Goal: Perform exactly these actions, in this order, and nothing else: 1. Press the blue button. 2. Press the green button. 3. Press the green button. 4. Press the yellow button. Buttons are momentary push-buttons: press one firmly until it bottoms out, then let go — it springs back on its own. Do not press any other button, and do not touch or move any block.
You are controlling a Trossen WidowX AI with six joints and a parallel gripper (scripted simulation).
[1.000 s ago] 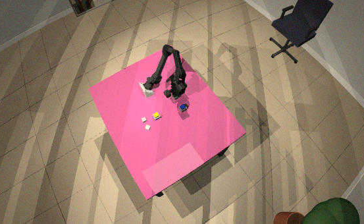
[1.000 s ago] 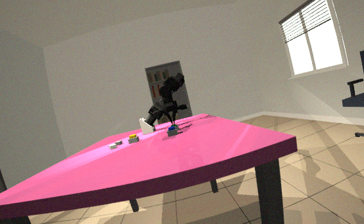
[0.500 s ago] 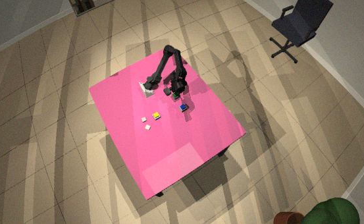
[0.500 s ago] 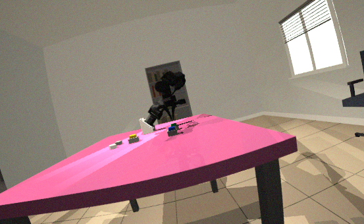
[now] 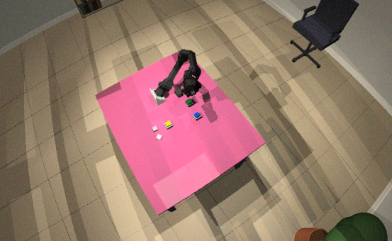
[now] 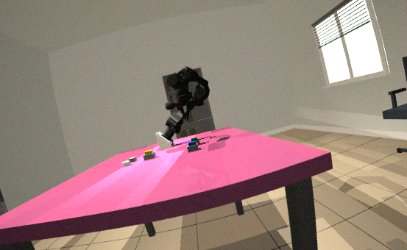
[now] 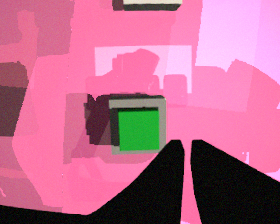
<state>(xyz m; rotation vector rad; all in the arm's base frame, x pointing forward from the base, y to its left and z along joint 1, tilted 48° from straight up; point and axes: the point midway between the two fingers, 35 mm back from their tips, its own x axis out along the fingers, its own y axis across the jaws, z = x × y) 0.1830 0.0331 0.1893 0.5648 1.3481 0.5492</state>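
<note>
Right now my gripper tip is 210 mm to the left of the yellow button, 100 mm above it and 60 mm short of it. The rest, counted from my gripper tip: grey block (300 mm to the right, 120 mm below, 40 mm ahead); green button (100 mm below, 20 mm behind, 10 mm to the left); blue button (110 mm ahead, 100 mm below, 10 mm to the left).
</note>
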